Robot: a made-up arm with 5 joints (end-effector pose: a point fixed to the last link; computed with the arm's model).
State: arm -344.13 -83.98 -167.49 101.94 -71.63
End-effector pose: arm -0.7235 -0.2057 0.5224 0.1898 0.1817 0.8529 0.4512
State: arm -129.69 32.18 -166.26 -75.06 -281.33
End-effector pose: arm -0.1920 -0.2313 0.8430 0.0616 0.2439 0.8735 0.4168
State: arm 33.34 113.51 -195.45 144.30 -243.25
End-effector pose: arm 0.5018 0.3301 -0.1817 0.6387 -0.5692 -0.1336 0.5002
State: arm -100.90 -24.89 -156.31 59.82 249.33
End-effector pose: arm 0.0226 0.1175 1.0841 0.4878 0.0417 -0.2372 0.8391
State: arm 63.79 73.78 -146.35 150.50 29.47
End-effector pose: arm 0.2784 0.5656 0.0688 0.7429 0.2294 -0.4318 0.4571
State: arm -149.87 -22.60 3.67 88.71 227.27
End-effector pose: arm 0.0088 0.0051 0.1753 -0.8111 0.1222 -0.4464 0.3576
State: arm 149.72 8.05 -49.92 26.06 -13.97
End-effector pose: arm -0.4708 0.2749 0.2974 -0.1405 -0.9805 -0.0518 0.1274
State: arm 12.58 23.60 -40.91 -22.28 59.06
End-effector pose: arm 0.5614 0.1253 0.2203 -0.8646 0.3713 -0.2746 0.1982
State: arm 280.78 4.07 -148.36 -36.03 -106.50
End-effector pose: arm 0.0231 -0.1213 1.0398 -0.0027 -0.0007 -0.0499 0.9988
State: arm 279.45 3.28 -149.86 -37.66 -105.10
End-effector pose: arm 0.0158 -0.0951 1.0382 -0.0361 -0.0079 -0.0493 0.9981
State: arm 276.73 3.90 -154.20 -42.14 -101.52
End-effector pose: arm 0.0074 -0.0628 1.0254 -0.1070 -0.0172 -0.0415 0.9932
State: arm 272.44 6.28 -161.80 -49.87 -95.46
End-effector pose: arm 0.0013 -0.0294 0.9942 -0.2192 -0.0151 -0.0257 0.9752
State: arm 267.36 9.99 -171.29 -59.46 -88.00
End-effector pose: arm -0.0003 -0.0074 0.9453 -0.3480 0.0141 -0.0052 0.9374
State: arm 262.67 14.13 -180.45 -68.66 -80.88
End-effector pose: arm -0.0005 -0.0039 0.8911 -0.4568 0.0660 0.0139 0.8870
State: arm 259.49 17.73 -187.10 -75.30 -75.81
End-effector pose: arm -0.0026 -0.0142 0.8492 -0.5225 0.1144 0.0271 0.8445
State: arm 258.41 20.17 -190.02 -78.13 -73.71
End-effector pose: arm -0.0060 -0.0293 0.8302 -0.5426 0.1347 0.0340 0.8284
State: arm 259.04 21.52 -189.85 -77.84 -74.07
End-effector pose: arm -0.0087 -0.0447 0.8307 -0.5309 0.1269 0.0363 0.8371
